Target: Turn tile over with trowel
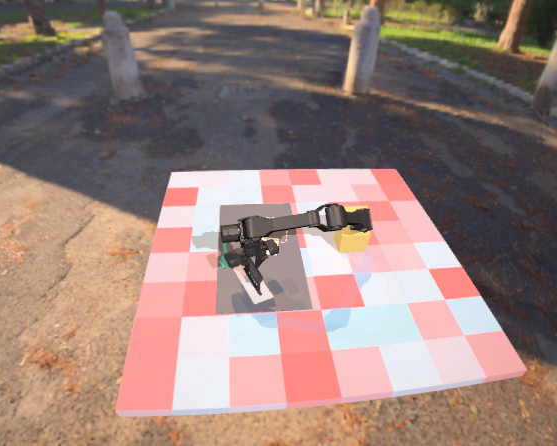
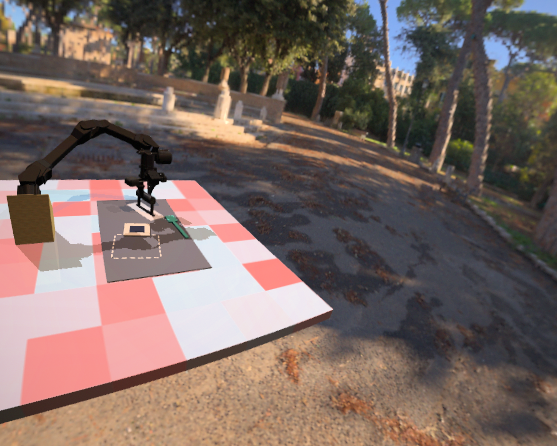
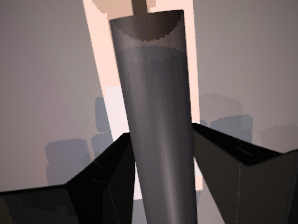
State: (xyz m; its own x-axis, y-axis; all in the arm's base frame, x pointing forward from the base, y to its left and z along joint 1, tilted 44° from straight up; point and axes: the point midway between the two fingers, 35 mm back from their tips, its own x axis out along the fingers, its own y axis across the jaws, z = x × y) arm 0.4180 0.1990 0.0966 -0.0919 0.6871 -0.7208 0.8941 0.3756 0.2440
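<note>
My gripper tip is 10 mm short of the small trowel, 20 mm to the left of it and 30 mm above it. Round my gripper tip: grey mat: 20 mm behind, 180 mm to the right, 80 mm below; then green trowel-shaped tool: 110 mm ahead, 150 mm to the right, 60 mm below; then tan tile: 50 mm behind, 200 mm to the right, 60 mm below.
</note>
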